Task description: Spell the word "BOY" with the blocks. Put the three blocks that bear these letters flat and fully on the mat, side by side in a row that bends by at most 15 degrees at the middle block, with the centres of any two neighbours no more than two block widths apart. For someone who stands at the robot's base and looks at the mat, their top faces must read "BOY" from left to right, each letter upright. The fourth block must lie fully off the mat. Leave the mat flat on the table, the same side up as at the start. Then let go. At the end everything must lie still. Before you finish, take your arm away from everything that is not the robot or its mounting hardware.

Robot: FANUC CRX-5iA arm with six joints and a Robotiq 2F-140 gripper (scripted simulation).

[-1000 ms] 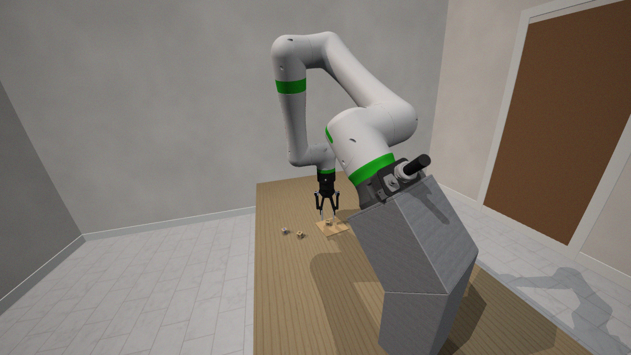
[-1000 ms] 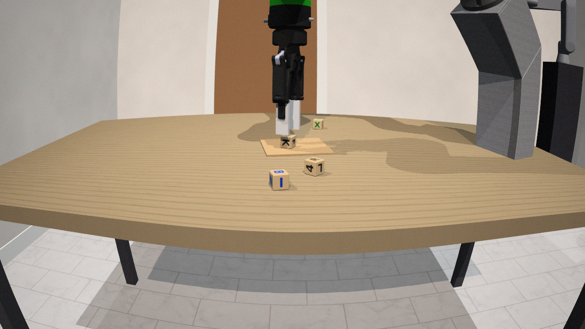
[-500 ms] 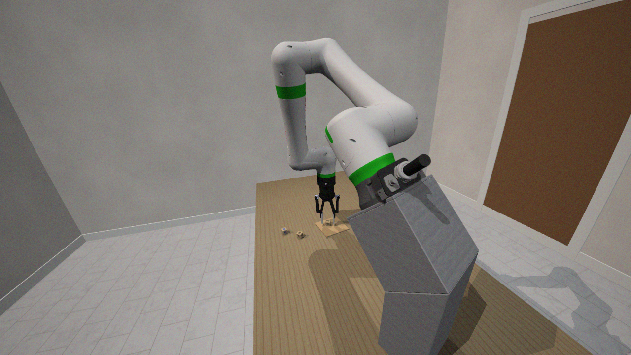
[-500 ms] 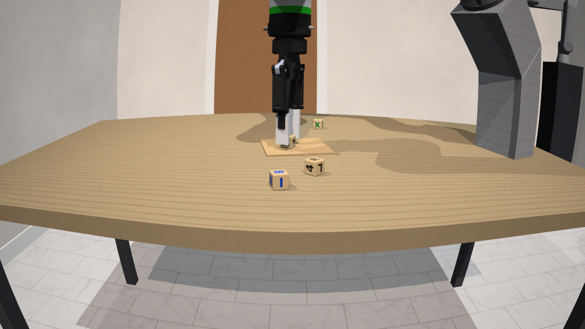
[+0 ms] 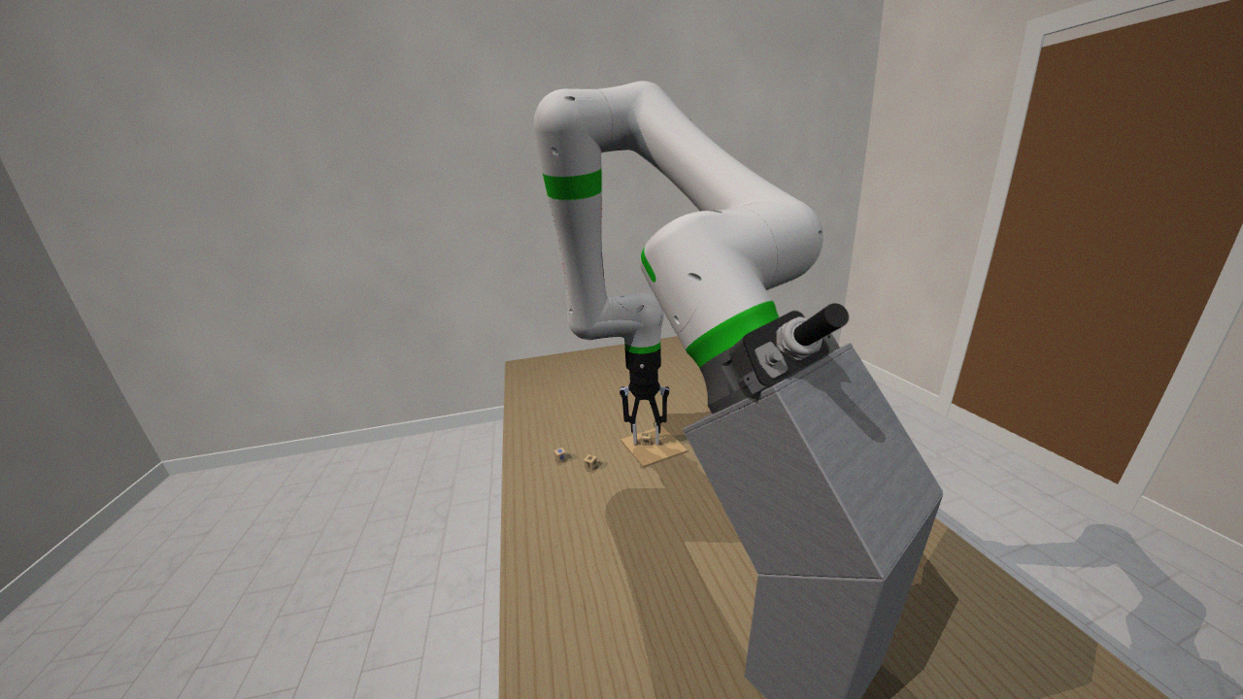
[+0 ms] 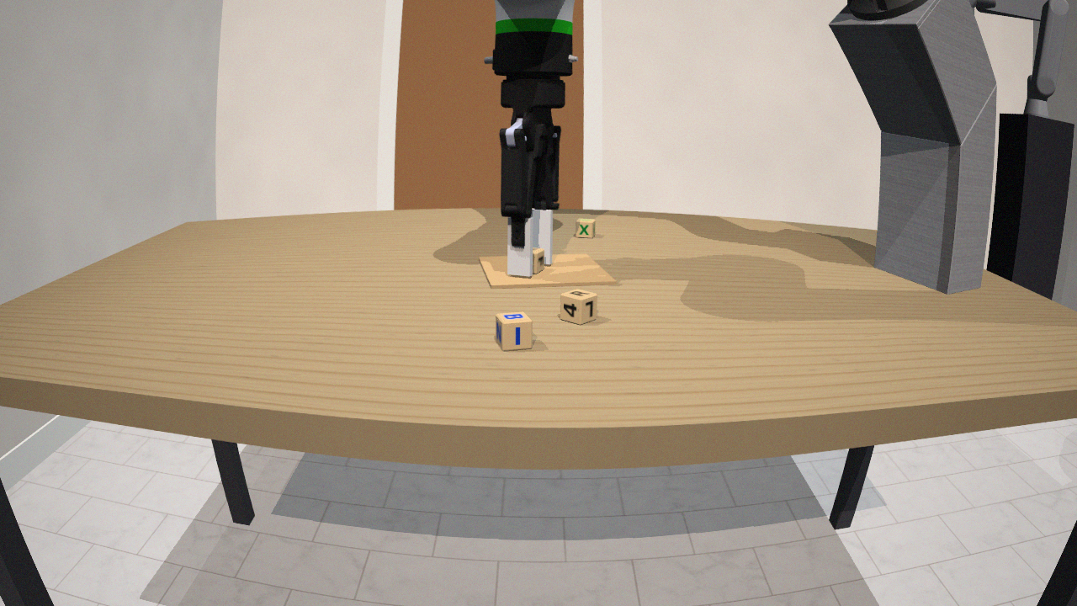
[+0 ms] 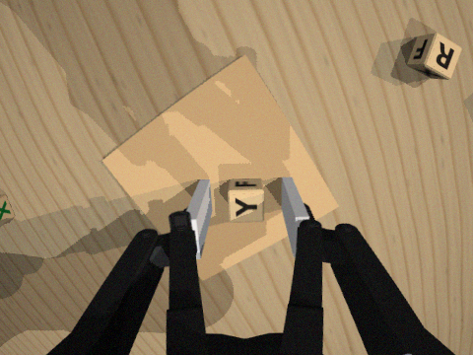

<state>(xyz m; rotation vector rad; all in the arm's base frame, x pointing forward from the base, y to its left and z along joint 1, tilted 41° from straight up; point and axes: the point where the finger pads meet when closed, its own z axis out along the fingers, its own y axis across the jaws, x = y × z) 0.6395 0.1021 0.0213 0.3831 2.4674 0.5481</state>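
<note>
Right now my hand is 10 mm past the tan mat, 20 mm to the left of it and 40 mm above it. Also, from my hand: block: 30 mm behind, 240 mm to the left, 20 mm below.
</note>
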